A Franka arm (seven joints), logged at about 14 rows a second.
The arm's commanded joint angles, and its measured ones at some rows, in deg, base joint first. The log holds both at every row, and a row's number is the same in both.
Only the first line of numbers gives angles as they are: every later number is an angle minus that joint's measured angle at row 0.
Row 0, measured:
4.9 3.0 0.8 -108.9 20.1 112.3 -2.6
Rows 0 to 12, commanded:
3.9 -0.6 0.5 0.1 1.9 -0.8 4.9
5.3 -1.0 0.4 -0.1 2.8 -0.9 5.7
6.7 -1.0 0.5 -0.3 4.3 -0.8 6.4
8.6 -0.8 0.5 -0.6 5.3 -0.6 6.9
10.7 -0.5 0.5 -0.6 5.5 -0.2 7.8
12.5 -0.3 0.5 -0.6 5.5 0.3 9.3
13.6 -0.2 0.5 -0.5 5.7 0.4 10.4
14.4 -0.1 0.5 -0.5 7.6 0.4 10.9
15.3 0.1 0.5 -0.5 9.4 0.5 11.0
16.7 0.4 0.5 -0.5 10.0 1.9 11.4
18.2 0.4 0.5 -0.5 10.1 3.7 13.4
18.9 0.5 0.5 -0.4 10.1 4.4 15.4
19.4 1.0 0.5 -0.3 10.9 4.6 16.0
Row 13, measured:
18.3 0.6 0.7 -0.3 8.8 3.2 13.9
